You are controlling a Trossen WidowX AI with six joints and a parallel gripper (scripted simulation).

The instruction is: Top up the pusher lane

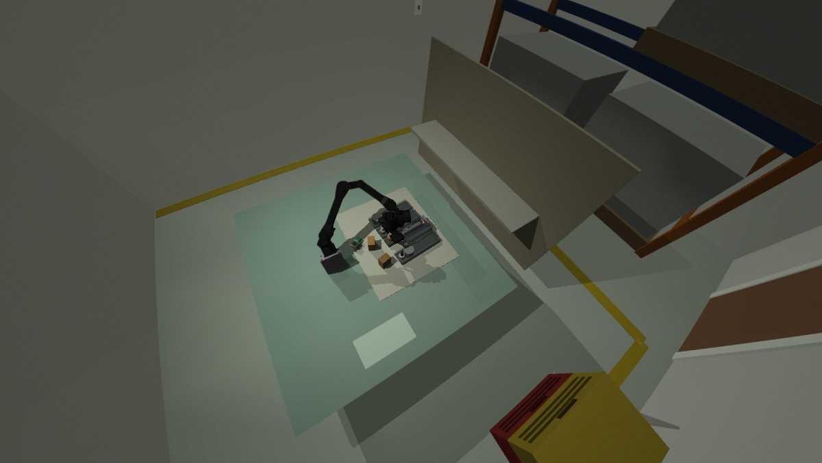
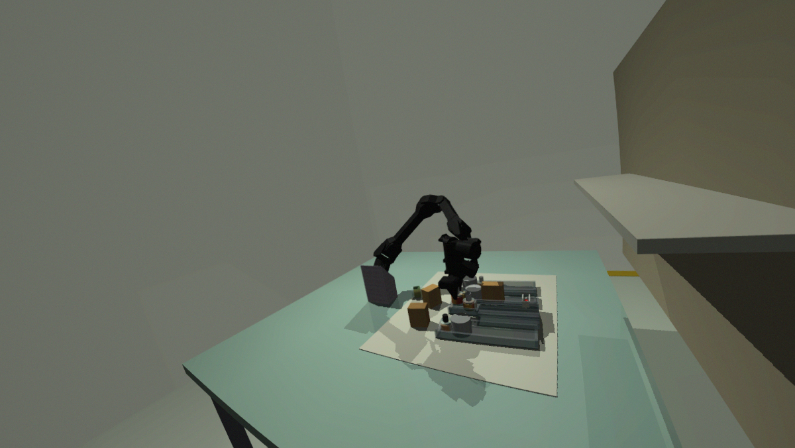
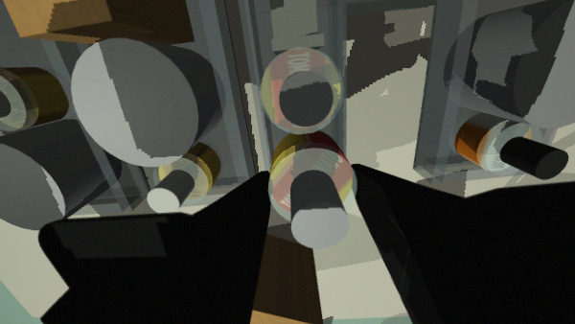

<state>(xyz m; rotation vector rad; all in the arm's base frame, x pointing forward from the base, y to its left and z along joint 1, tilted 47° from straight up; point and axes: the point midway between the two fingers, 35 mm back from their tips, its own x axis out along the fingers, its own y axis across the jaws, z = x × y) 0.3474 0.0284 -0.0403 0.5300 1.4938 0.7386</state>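
My gripper tip is 100 mm short of the brown box, 90 mm to the right of it and 20 mm above it. From my gripper tip the other things lie so: grey lane rack 150 mm ahead, 40 mm below, 10 mm to the right.
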